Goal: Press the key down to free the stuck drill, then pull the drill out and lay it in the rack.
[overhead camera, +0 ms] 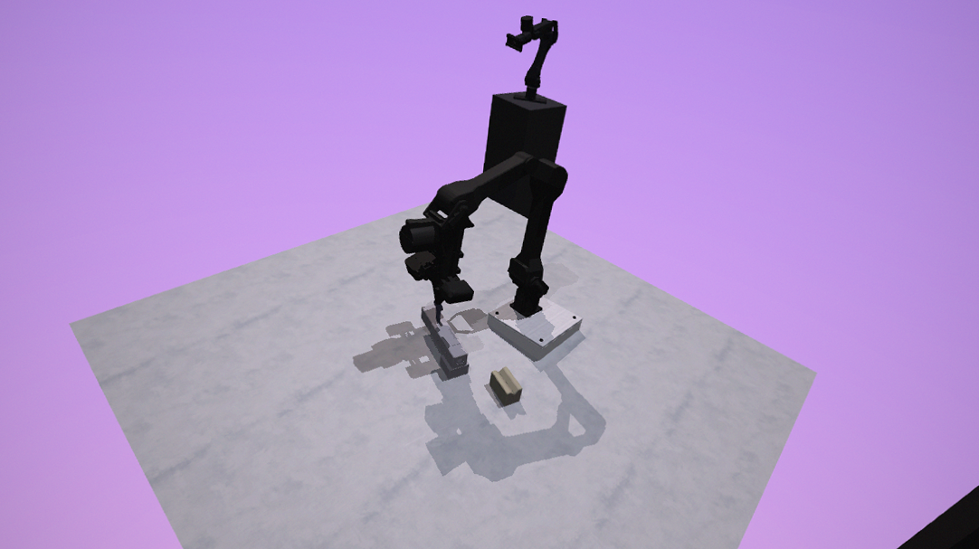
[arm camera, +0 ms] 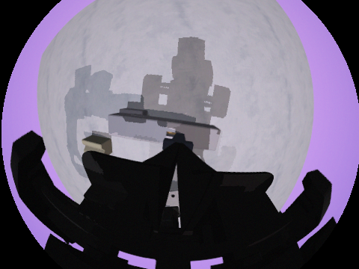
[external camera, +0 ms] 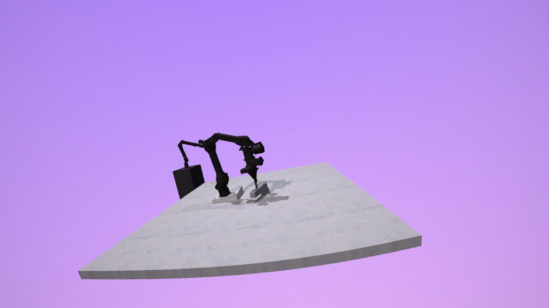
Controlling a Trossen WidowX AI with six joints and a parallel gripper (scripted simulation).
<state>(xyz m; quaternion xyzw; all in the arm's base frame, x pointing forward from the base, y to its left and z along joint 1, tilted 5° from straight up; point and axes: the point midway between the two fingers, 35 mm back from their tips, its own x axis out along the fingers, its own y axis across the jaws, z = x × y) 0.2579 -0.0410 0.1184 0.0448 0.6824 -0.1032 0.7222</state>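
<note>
The key is 30 mm below my gripper tip. The rest, counted from my gripper tip: rack: 40 mm behind, 210 mm to the left, 100 mm below; long grey block: 30 mm to the left, 80 mm below; drill: 10 mm ahead, 50 mm to the left, 70 mm below.
</note>
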